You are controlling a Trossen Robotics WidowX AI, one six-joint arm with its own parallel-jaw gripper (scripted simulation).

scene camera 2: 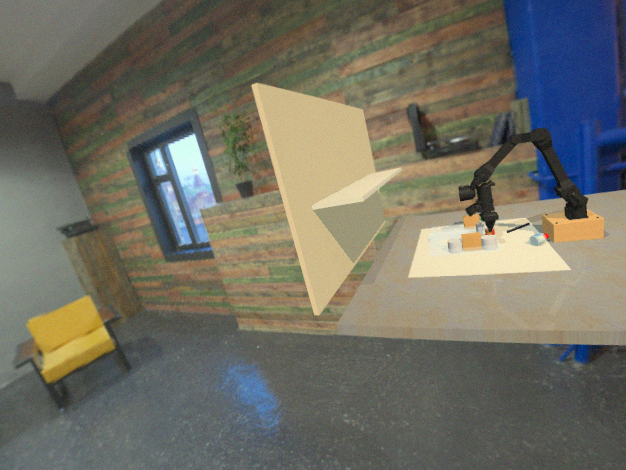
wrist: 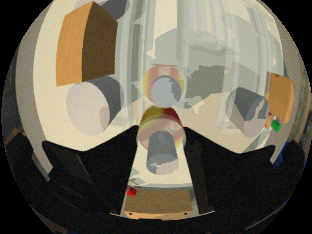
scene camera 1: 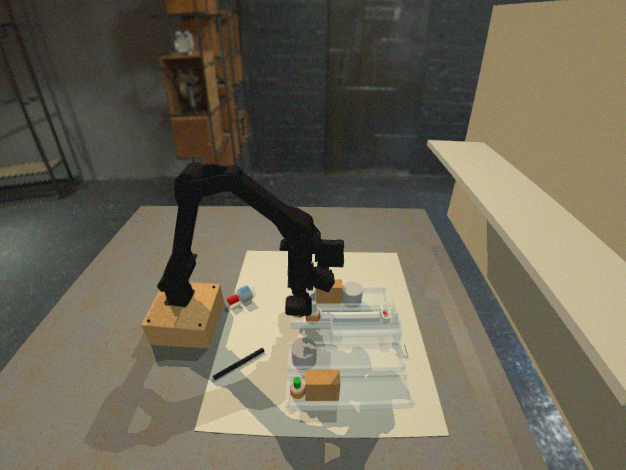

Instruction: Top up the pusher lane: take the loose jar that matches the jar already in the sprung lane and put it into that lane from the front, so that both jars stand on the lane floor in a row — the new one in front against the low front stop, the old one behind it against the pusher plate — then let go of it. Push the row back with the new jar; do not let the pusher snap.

Labels:
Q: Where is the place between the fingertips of my gripper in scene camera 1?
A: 298, 307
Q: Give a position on a clear sprung lane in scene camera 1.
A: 343, 327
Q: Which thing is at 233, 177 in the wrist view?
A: My gripper.

